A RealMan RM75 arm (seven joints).
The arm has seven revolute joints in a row. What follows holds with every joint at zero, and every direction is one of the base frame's.
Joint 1 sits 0.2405 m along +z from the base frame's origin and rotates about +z.
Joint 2 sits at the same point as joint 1 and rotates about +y.
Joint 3 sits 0.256 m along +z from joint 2 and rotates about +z.
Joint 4 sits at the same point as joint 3 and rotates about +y.
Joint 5 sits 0.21 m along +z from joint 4 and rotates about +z.
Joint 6 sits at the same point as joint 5 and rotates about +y.
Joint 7 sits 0.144 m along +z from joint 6 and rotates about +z.
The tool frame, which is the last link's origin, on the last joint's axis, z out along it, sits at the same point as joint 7; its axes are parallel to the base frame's.
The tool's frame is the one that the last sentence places.
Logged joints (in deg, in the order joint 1, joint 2, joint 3, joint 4, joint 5, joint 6, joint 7), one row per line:
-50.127, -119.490, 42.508, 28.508, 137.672, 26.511, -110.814
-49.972, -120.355, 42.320, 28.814, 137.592, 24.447, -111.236
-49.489, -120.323, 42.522, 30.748, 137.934, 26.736, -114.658
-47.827, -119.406, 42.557, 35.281, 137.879, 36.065, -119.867
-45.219, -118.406, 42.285, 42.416, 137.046, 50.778, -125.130
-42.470, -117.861, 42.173, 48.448, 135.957, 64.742, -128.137
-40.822, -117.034, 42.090, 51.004, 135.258, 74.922, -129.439
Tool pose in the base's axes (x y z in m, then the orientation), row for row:
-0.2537, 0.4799, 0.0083, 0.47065, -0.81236, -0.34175, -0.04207
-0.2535, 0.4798, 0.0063, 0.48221, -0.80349, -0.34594, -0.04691
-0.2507, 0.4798, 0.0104, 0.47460, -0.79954, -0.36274, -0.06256
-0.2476, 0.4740, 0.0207, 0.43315, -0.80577, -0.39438, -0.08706
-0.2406, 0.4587, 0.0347, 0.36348, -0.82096, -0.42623, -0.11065
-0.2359, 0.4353, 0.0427, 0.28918, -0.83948, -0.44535, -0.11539
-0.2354, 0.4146, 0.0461, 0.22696, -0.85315, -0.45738, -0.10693
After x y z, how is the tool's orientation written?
As a quaternion, w x y z.
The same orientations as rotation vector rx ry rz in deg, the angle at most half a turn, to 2 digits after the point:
-114.03, -47.97, -5.91
-112.21, -48.31, -6.55
-112.03, -50.83, -8.77
-115.02, -56.30, -12.43
-121.06, -62.85, -16.32
-128.37, -68.10, -17.64
-134.70, -72.21, -16.88

